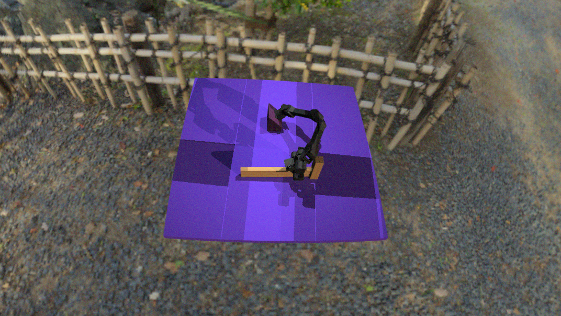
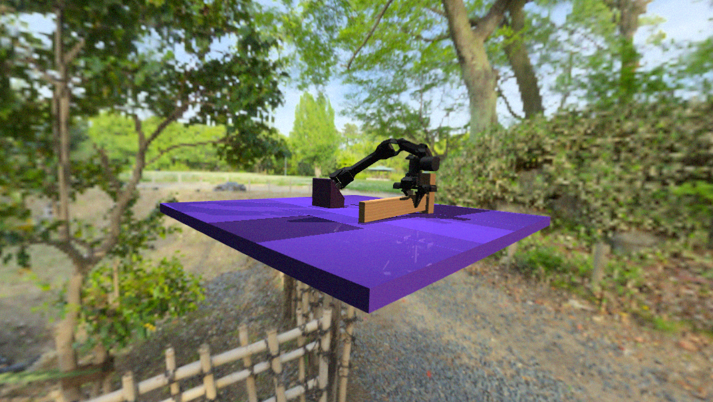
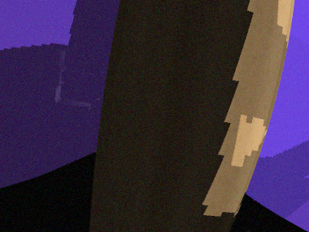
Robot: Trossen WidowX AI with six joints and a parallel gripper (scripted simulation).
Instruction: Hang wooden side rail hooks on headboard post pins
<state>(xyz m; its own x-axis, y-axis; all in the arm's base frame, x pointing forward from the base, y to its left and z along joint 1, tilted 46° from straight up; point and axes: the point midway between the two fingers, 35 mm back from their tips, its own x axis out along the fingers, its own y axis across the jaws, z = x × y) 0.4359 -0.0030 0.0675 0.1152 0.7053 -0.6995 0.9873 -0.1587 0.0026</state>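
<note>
My gripper tip is now 10 mm short of the wooden headboard post, 110 mm to the right of it and 50 mm below it.
</note>
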